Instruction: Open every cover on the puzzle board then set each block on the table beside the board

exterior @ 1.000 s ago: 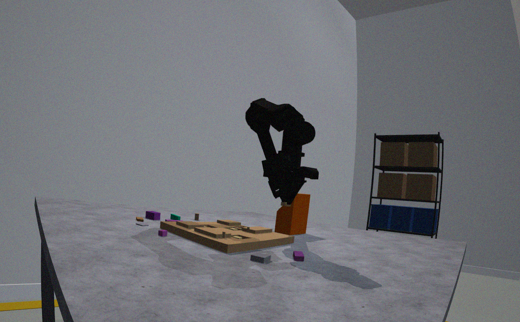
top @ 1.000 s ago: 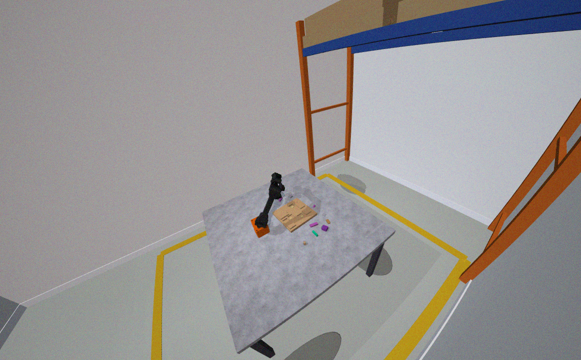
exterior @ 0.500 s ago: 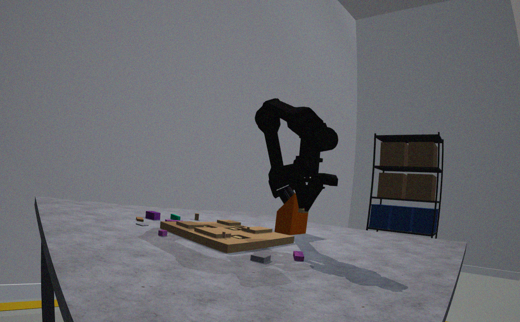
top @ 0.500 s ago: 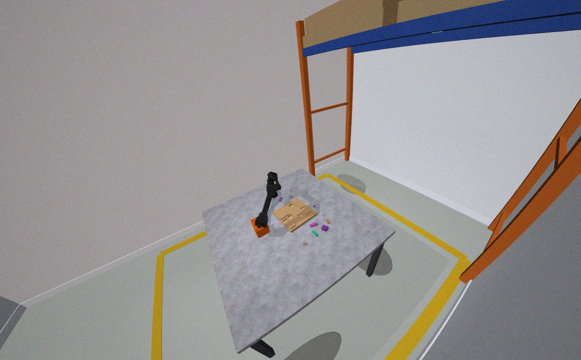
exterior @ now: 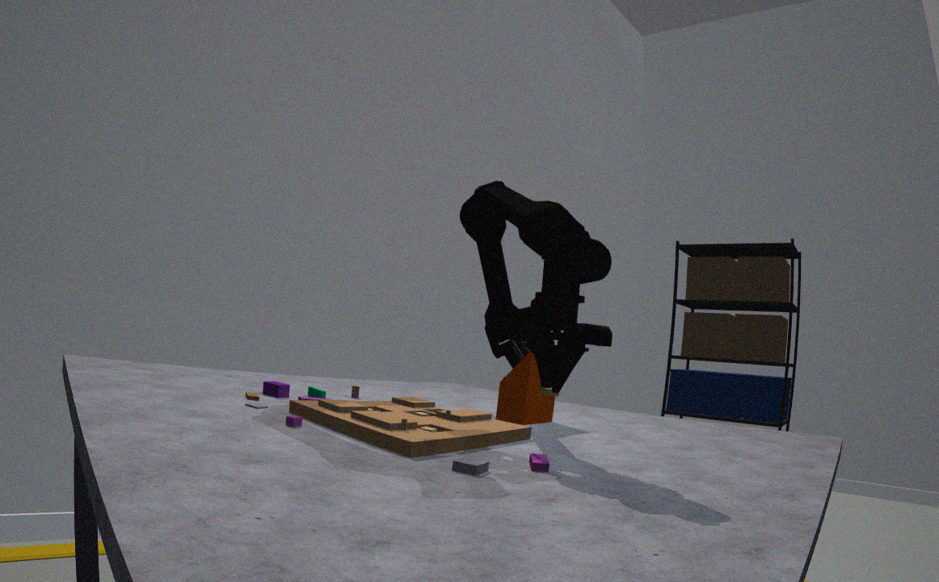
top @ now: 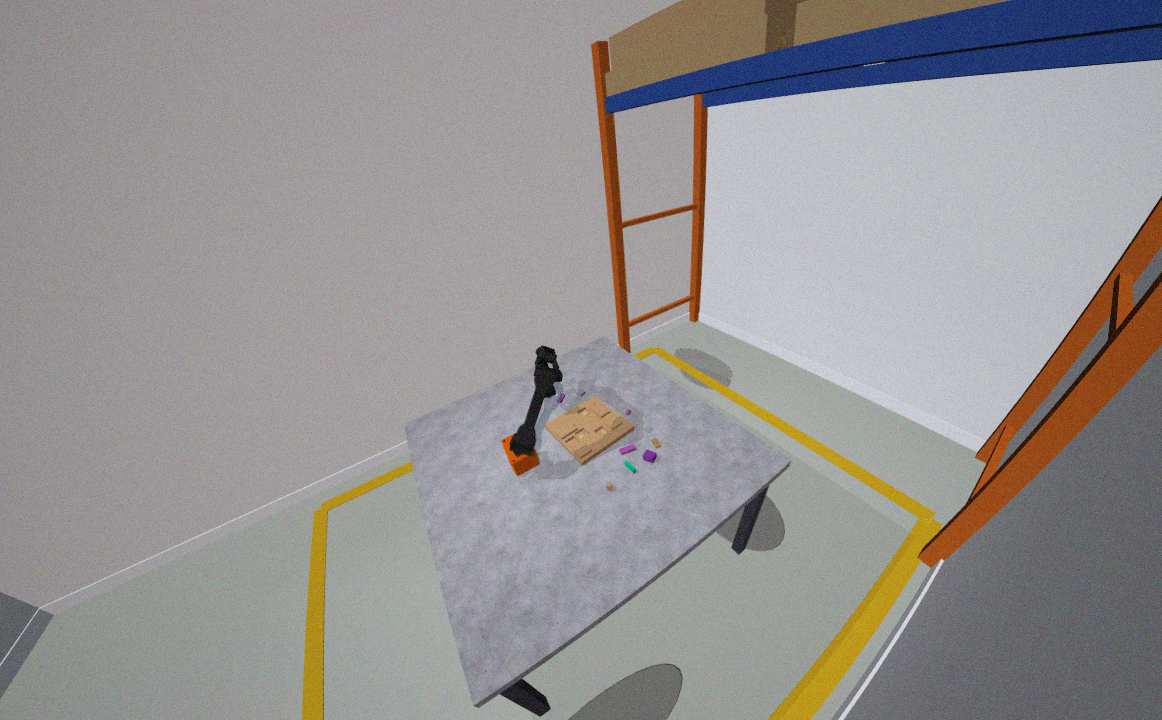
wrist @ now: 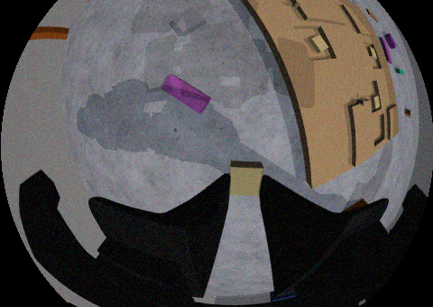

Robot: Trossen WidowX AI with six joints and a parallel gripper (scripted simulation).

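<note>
My gripper tip is now 7 cm short of the tan puzzle board, 24 cm to the left of it and 8 cm above it.
</note>
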